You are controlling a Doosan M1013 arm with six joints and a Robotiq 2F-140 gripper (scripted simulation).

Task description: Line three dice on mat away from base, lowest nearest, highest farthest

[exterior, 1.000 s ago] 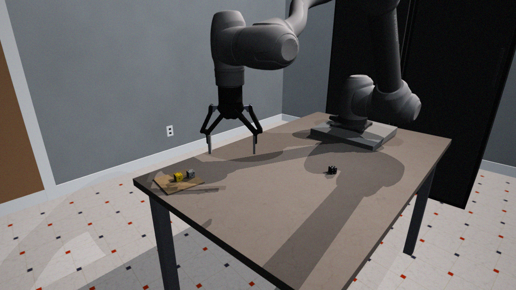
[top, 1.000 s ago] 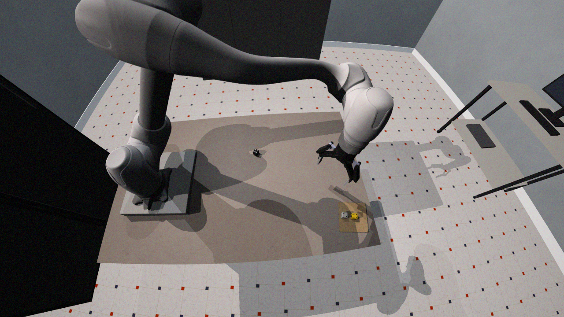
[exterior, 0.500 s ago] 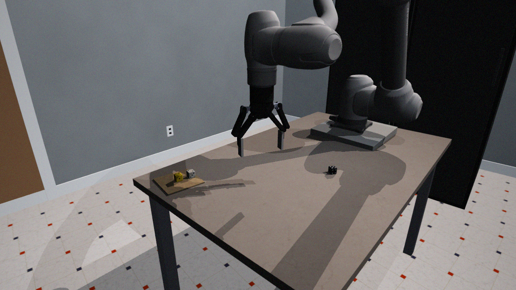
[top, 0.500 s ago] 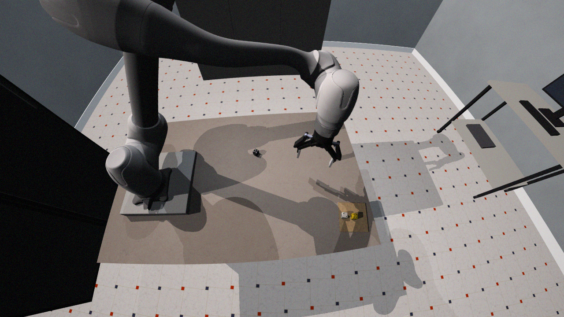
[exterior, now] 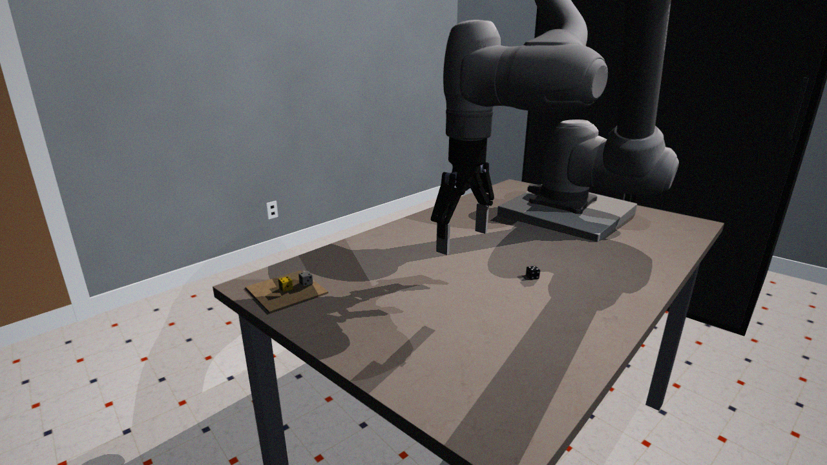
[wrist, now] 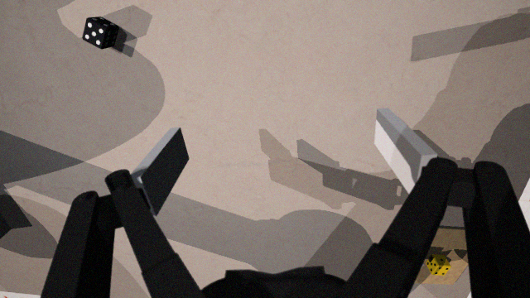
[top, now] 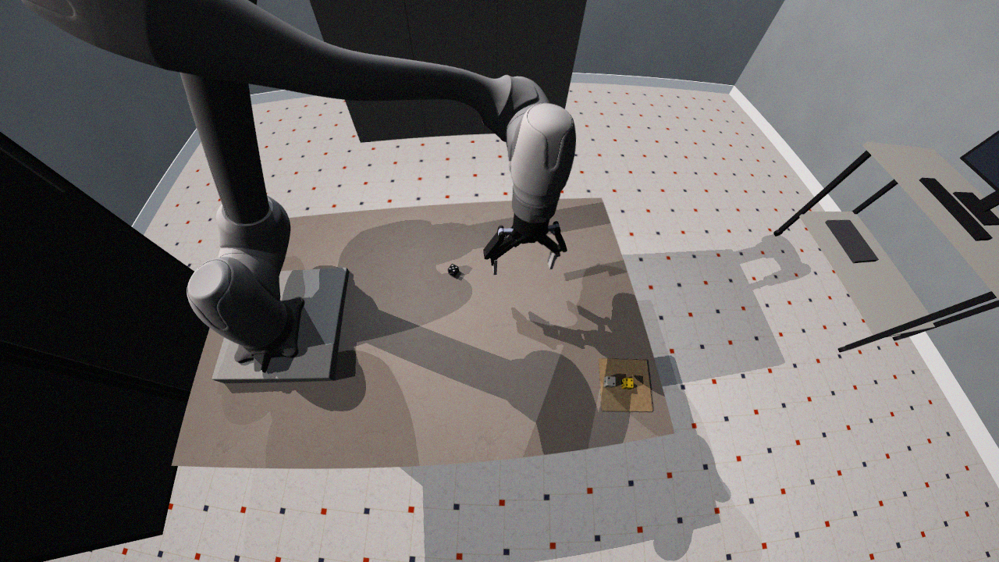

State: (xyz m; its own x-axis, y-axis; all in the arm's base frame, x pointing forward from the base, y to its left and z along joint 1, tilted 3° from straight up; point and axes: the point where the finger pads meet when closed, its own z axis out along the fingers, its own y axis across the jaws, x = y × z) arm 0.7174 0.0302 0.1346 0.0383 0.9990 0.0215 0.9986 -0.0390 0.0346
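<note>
The black die is 18 cm behind my hand, 9 cm to the left of it and 13 cm below it. Round my hand: tan mat 23 cm ahead, 33 cm to the right, 14 cm below; then yellow die 23 cm ahead, 33 cm to the right, 12 cm below; then grey die 18 cm ahead, 31 cm to the right, 12 cm below.
</note>
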